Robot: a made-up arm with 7 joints. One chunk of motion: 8 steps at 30 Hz.
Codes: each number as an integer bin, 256 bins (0 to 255) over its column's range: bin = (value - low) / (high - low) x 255, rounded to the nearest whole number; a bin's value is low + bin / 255 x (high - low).
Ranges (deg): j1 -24..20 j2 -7..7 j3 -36..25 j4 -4..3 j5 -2..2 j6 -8..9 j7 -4..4
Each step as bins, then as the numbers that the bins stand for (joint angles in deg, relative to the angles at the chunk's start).
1 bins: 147 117 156 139 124 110 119
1 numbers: 1.36 -0.58 1.32 -0.18 -0.05 -0.67 -0.27
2 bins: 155 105 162 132 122 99 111
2 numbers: 2.75 -1.24 2.75 -0.38 -0.09 -1.40 -0.52
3 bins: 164 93 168 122 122 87 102
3 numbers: 4.30 -1.89 4.19 -0.65 -0.09 -2.20 -0.80
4 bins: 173 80 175 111 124 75 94
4 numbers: 5.85 -2.61 5.86 -0.95 -0.05 -3.00 -1.05
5 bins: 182 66 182 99 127 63 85
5 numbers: 7.40 -3.38 7.54 -1.28 -0.01 -3.80 -1.33
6 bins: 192 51 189 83 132 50 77
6 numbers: 9.13 -4.20 9.21 -1.72 0.07 -4.67 -1.58
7 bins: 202 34 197 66 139 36 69
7 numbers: 10.85 -5.13 11.13 -2.19 0.18 -5.60 -1.84
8 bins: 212 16 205 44 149 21 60
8 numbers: 12.58 -6.12 13.04 -2.79 0.34 -6.60 -2.12
